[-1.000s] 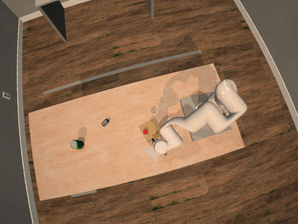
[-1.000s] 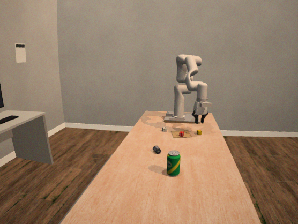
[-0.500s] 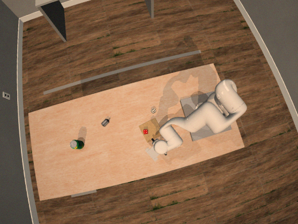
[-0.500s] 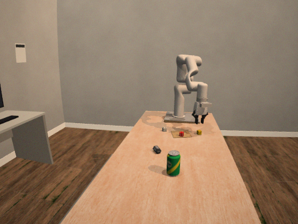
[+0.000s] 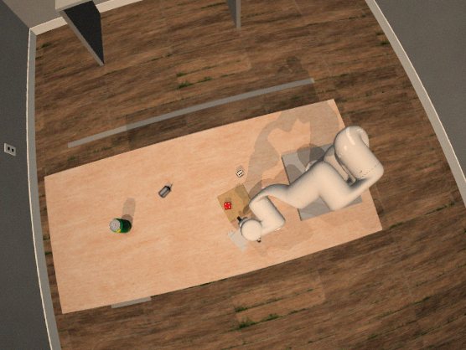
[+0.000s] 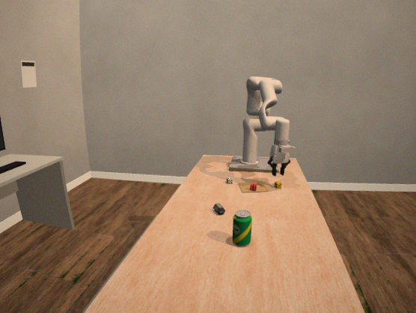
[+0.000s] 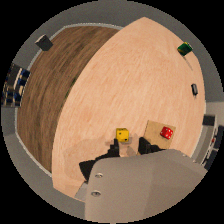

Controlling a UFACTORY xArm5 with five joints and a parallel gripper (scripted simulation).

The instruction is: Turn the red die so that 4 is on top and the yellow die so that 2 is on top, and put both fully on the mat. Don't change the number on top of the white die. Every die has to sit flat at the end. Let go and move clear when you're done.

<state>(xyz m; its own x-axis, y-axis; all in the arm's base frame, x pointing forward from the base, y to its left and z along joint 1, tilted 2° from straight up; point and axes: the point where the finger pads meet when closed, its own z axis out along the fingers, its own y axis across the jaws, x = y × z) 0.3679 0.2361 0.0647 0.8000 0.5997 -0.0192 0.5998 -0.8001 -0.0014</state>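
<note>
Right now the yellow die is 8 cm below my hand. From my hand the other things lie so: brown mat: 4 cm ahead, 13 cm to the right, 9 cm below; then white die: 1 cm ahead, 27 cm to the right, 8 cm below; then red die: 8 cm ahead, 12 cm to the right, 7 cm below.
</note>
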